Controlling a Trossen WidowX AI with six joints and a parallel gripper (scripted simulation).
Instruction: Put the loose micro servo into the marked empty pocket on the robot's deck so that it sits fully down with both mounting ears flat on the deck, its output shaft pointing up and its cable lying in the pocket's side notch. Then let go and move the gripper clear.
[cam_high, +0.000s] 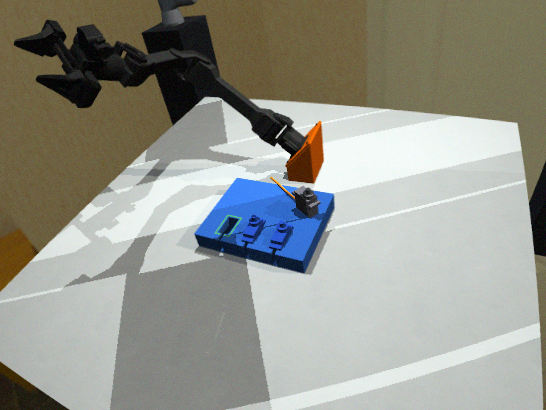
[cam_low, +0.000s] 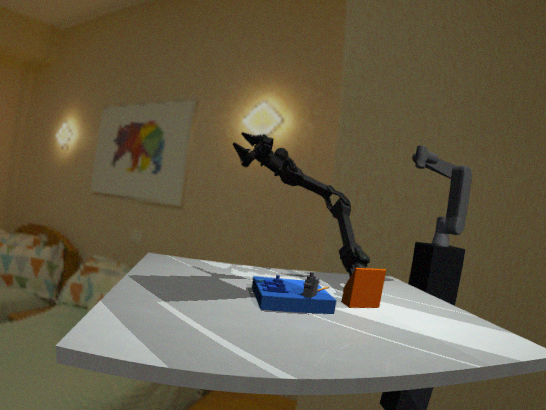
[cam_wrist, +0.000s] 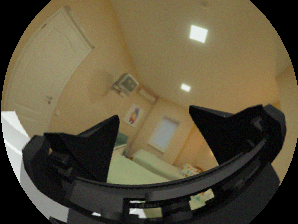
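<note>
Right now the blue deck is 540 mm below my gripper tip, 280 mm behind it and 260 mm to the left of it.
</note>
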